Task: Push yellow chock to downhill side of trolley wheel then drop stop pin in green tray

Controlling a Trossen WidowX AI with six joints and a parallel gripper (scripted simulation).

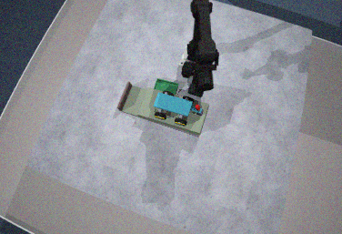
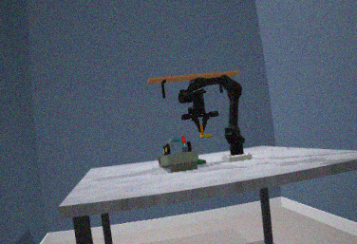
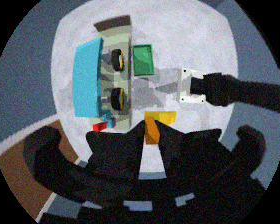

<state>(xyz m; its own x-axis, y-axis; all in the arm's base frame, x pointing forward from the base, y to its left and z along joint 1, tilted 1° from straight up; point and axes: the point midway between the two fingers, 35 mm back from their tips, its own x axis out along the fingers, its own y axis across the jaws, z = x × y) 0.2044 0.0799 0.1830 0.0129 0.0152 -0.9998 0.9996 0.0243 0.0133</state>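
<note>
Now: the red-headed stop pin 100 mm ahead of my gripper tip, 40 mm to the left of it and 40 mm below it. Also, from my gripper tip: brown ramp lip: 340 mm to the right, 150 mm below, 140 mm ahead; then trolley: 130 mm ahead, 70 mm to the right, 60 mm below; then yellow chock: 20 mm behind, 10 mm below.
</note>
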